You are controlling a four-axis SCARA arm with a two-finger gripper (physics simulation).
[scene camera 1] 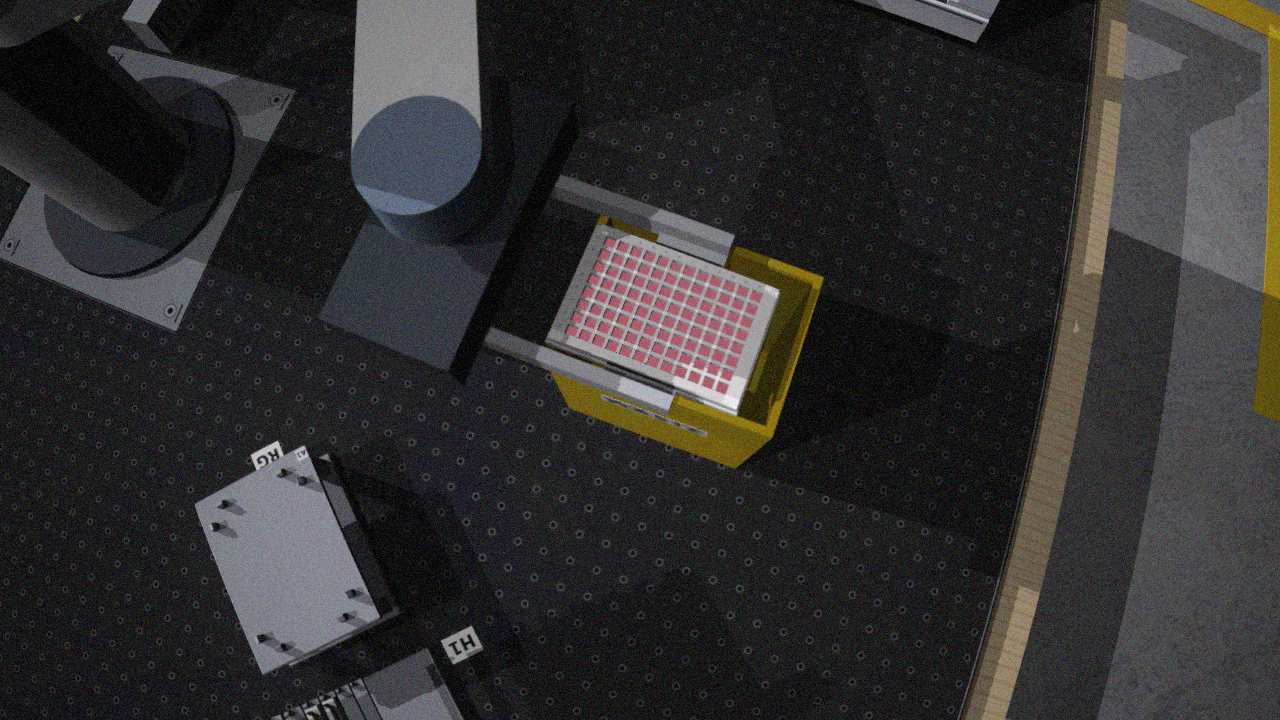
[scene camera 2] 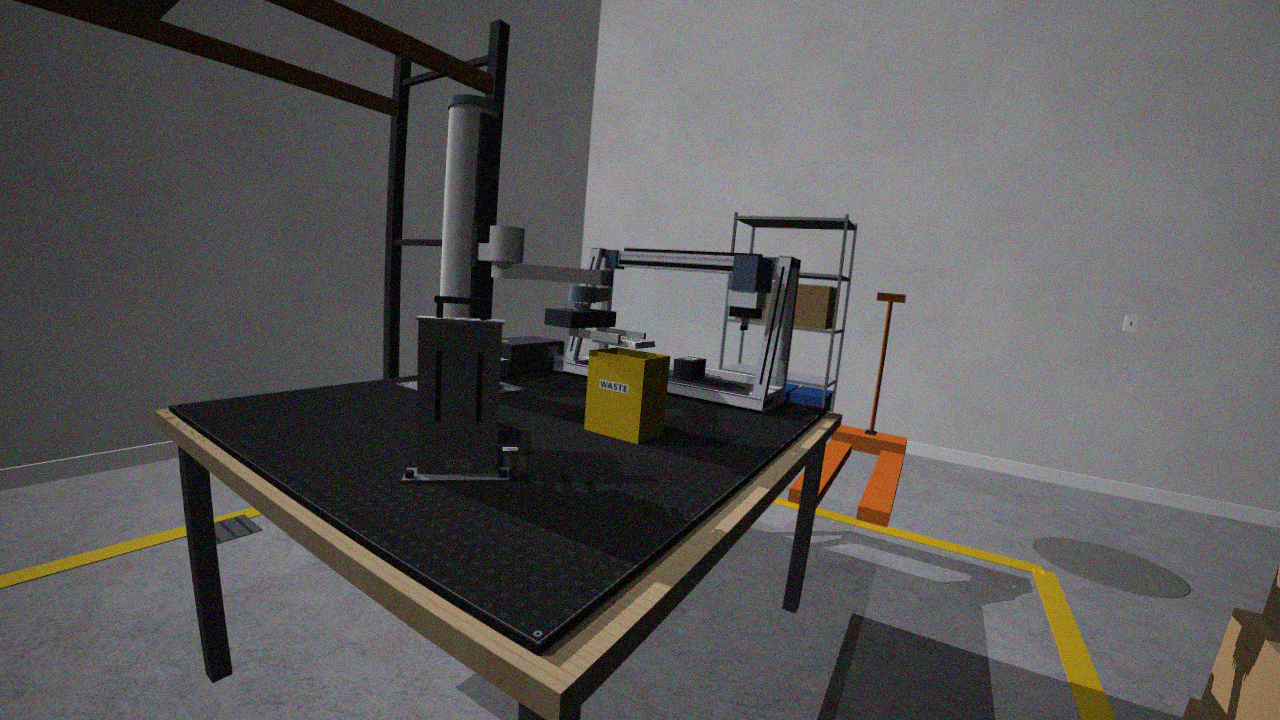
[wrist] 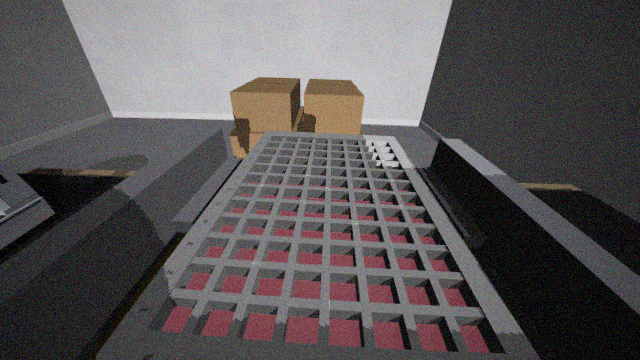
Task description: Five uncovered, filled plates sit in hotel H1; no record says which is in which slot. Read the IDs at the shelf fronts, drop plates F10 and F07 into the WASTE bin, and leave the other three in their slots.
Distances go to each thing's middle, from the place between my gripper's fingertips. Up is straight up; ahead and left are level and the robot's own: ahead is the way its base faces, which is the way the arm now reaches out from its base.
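From my hand: dark tower (scene camera 2: 457, 436), 44 cm to the right, 8 cm behind, 10 cm below; H1 label (scene camera 1: 465, 643), 28 cm to the right, 11 cm behind, 24 cm below; grey rg stand (scene camera 1: 285, 560), 26 cm to the right, 27 cm behind, 18 cm below.
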